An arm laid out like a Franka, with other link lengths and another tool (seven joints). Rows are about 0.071 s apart.
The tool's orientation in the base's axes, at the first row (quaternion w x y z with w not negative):
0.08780 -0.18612 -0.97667 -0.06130
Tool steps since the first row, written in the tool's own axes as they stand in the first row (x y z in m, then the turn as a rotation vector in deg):
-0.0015 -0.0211 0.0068 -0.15 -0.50 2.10
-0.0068 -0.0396 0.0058 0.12 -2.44 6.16
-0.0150 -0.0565 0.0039 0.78 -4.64 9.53
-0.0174 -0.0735 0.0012 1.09 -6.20 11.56
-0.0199 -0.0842 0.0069 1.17 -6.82 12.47
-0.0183 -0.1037 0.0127 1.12 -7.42 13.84
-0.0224 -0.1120 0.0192 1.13 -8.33 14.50
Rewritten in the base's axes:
-0.0075 -0.0190 -0.0088 -0.36 -0.19 -2.12
-0.0095 -0.0381 -0.0104 -1.94 -1.27 -6.21
-0.0080 -0.0569 -0.0116 -3.87 -2.56 -9.56
-0.0118 -0.0738 -0.0110 -5.04 -3.58 -11.62
-0.0143 -0.0837 -0.0179 -5.48 -3.98 -12.55
-0.0240 -0.1003 -0.0250 -5.86 -4.35 -13.95
-0.0243 -0.1084 -0.0329 -6.31 -5.08 -14.67

